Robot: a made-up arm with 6 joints.
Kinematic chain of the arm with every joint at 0, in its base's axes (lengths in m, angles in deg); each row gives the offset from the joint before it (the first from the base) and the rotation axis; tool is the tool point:
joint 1: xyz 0 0.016 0.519 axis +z
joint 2: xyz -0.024 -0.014 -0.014 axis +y
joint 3: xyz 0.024 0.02 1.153 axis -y
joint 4: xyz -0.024 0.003 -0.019 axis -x
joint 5: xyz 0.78 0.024 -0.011 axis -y
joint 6: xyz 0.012 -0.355 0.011 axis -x
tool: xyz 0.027 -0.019 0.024
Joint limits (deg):
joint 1: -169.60..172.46
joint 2: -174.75..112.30
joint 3: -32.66..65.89
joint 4: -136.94..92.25
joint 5: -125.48..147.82
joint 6: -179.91..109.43
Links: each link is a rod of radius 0.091 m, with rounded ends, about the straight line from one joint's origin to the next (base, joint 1, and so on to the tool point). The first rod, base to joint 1, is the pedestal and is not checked.
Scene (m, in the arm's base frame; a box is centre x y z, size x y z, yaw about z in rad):
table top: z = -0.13
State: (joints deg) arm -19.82 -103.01 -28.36 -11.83 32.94 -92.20
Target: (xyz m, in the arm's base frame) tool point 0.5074 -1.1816 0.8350
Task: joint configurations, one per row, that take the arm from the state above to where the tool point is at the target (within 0.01 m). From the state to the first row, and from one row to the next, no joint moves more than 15 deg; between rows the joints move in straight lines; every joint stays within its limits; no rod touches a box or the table.
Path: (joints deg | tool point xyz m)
1: -5.15 -104.38 -26.03 -10.65 33.06 -91.90 | -0.9335 -0.2410 1.0025
2: 9.52 -105.74 -23.69 -9.48 33.18 -91.60 | -0.8873 -0.4787 0.9908
3: 24.19 -107.11 -21.36 -8.30 33.30 -91.31 | -0.7787 -0.7091 0.9749
4: 38.86 -108.47 -19.02 -7.12 33.42 -91.01 | -0.6085 -0.9152 0.9551
5: 53.53 -109.84 -16.69 -5.95 33.55 -90.71 | -0.3819 -1.0798 0.9310
6: 68.20 -111.20 -14.35 -4.77 33.67 -90.41 | -0.1097 -1.1871 0.9031
7: 82.87 -112.57 -12.02 -3.59 33.79 -90.12 | 0.1931 -1.2240 0.8709
8: 97.54 -113.93 -9.69 -2.42 33.91 -89.82 | 0.5074 -1.1815 0.8350

